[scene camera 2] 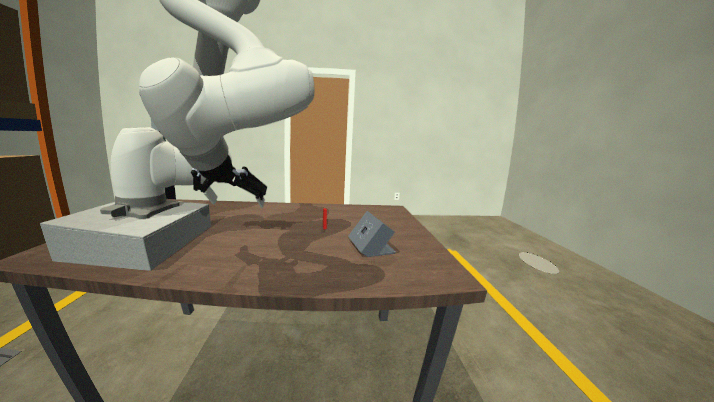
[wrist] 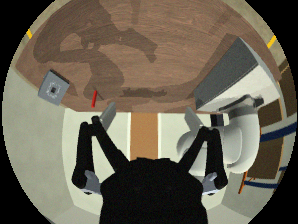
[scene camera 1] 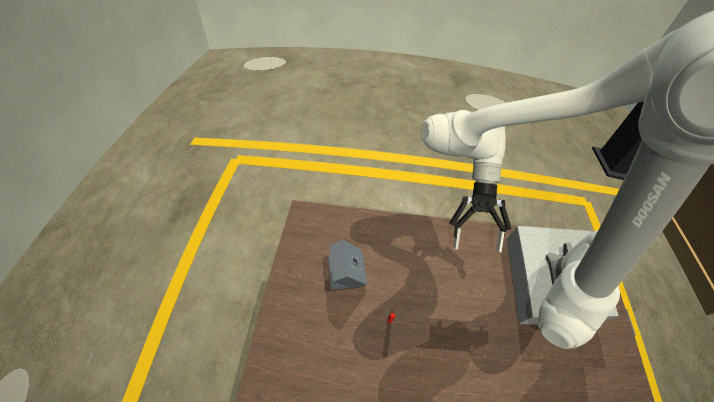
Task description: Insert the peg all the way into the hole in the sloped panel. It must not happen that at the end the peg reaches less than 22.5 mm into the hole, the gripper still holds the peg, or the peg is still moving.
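Observation:
The gripper (scene camera 1: pixel 477 249) in sight. Same gripper (scene camera 2: pixel 238 202) (wrist: pixel 151 110) visible there too.

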